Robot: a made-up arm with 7 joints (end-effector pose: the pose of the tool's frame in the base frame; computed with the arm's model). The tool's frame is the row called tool.
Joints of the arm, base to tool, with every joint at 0 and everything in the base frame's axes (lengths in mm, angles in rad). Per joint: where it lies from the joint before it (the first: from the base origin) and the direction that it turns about. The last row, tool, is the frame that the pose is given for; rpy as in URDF.
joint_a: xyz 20 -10 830 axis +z
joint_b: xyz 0 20 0 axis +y
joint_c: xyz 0 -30 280 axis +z
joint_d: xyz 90 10 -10 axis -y
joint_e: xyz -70 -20 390 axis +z
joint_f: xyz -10 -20 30 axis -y
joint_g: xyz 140 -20 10 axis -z
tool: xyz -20 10 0 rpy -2.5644 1.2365 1.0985
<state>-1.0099 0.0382 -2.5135 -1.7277 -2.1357 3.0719 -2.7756</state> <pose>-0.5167 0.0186 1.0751 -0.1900 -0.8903 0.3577 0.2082</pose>
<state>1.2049 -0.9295 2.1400 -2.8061 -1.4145 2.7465 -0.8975</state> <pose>-0.2380 0.0035 0.5295 -0.6016 -0.4017 0.4941 0.4823</pose>
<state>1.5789 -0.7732 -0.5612 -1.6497 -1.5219 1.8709 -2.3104</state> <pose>0.3355 0.1570 1.4938 -0.2682 0.2380 -0.1553 0.9205</pose>
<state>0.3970 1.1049 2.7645 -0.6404 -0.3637 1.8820 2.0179</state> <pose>0.5232 0.3262 1.4515 0.0458 -0.4795 0.7481 0.4565</pose>
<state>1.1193 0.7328 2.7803 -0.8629 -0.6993 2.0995 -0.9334</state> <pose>0.0093 0.2457 1.6106 0.1295 -0.7435 -0.6286 0.1878</pose>
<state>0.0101 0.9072 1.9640 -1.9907 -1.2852 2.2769 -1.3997</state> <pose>-0.0113 0.5243 1.1919 -0.1955 0.5051 0.5178 0.6622</pose>
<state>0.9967 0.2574 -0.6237 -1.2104 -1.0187 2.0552 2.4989</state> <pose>0.6064 0.3529 1.2942 -0.8879 0.2894 -0.1378 0.3299</pose>
